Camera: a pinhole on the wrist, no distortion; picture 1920 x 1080 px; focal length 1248.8 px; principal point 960.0 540.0 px. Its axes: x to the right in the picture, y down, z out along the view. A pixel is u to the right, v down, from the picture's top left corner.
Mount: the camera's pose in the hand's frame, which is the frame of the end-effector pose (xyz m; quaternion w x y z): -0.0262 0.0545 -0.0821 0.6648 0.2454 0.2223 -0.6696
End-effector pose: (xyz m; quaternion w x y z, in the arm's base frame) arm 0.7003 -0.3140 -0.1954 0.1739 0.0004 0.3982 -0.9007
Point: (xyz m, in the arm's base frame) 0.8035 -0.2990 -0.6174
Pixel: behind the camera
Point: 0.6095 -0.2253 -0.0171
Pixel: 1568 858
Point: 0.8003 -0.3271 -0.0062
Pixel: 830 180
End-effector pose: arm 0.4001 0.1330 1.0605 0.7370 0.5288 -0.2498 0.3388
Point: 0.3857 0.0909 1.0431
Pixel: 734 528
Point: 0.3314 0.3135 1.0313
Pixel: behind the camera
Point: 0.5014 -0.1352 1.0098
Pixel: 869 555
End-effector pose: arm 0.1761 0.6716 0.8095 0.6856 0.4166 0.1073 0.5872
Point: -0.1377 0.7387 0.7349
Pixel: behind the camera
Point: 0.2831 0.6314 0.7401
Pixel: 1328 563
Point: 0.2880 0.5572 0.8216
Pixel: 769 377
